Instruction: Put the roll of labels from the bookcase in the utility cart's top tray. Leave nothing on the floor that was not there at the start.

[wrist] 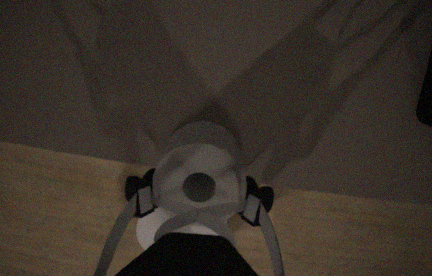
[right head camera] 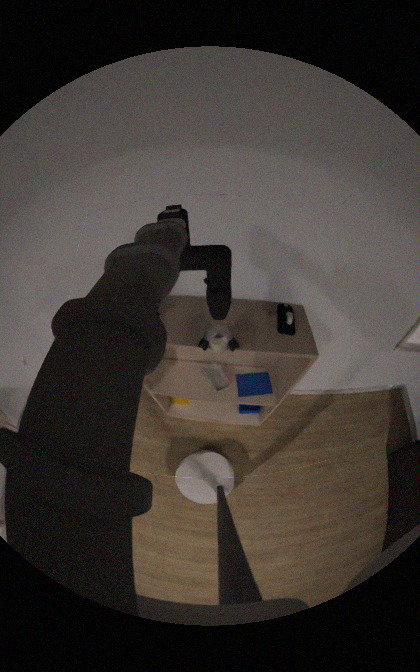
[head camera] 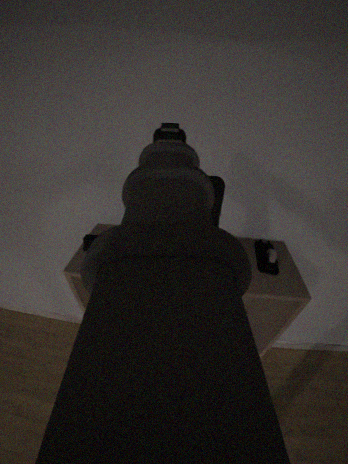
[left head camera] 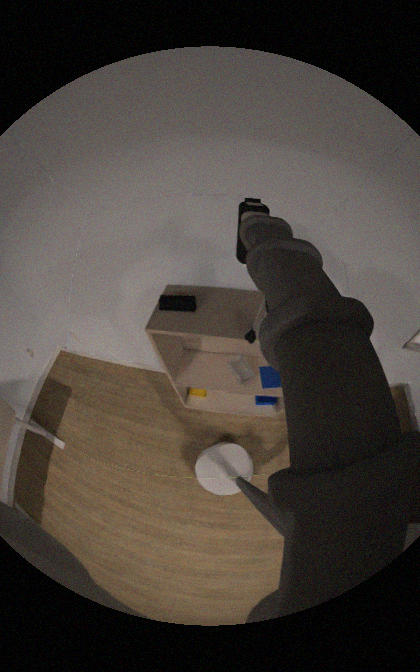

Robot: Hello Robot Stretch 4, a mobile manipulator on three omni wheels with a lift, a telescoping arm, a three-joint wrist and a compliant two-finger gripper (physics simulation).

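Frame: origin at the robot's base, x back, y left, z down, level; centimetres.
Where they show: gripper, between the fingertips: (wrist: 200, 188).
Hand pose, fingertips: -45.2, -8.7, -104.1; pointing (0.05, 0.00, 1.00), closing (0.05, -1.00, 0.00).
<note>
Things, the pixels of their centre, and the offset from my fingertips, as dx, dy, dz.
- black box, middle of its body: (head camera: 103, 243) -17.5, +31.5, -1.8
- black item with a white part, middle of its body: (head camera: 268, 250) -14.5, -27.7, -2.6
The roll of labels (right head camera: 225, 332) (wrist: 172, 180) is a pale ring with a dark round hole. My gripper (right head camera: 218, 344) (wrist: 200, 188) is shut on it, with a dark fingertip pressed to each side. The roll is held over the front edge of the bookcase (head camera: 290, 280) (left head camera: 220, 312) (right head camera: 260, 340) (wrist: 50, 100). The wrist view shows bookcase top behind it and wood floor below it. In the left head view one fingertip shows, and the arm hides the other. In the head view the arm hides the fingers and the roll. I cannot make out the utility cart.
A black box (head camera: 90, 242) (left head camera: 177, 303) and a black item with a white part (head camera: 266, 257) (right head camera: 286, 319) stand on the bookcase top. Grey, blue and yellow items lie on its shelves. A white round object (left head camera: 224, 468) (right head camera: 205, 477) (wrist: 147, 227) stands in front.
</note>
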